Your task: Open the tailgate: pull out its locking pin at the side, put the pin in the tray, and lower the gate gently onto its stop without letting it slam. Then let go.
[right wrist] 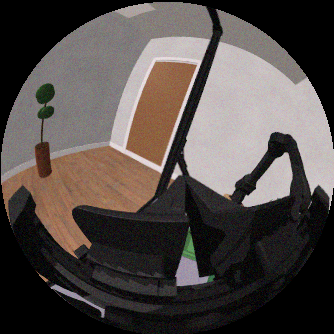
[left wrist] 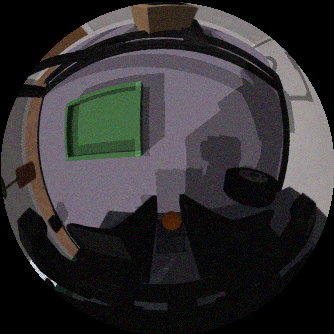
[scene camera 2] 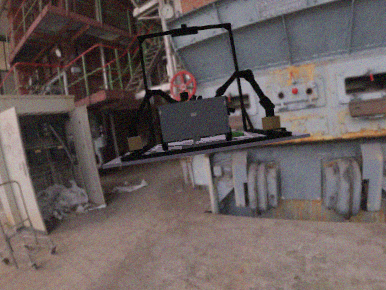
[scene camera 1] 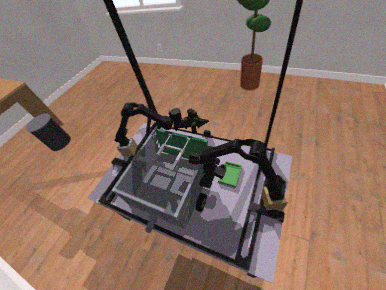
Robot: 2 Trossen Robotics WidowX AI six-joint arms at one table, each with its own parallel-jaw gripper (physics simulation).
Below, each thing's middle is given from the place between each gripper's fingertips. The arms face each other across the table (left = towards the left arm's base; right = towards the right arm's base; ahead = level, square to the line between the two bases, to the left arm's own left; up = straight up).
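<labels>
I see the grey truck bed [scene camera 1: 167, 187], and counted from my left hand it is 140 mm ahead, 220 mm to the right and 50 mm above. Going by its middle, the grey truck bed is nearer to my left hand than to my right hand.
My right hand is 120 mm to the left of the grey truck bed, 390 mm short of it and 160 mm above it.
</labels>
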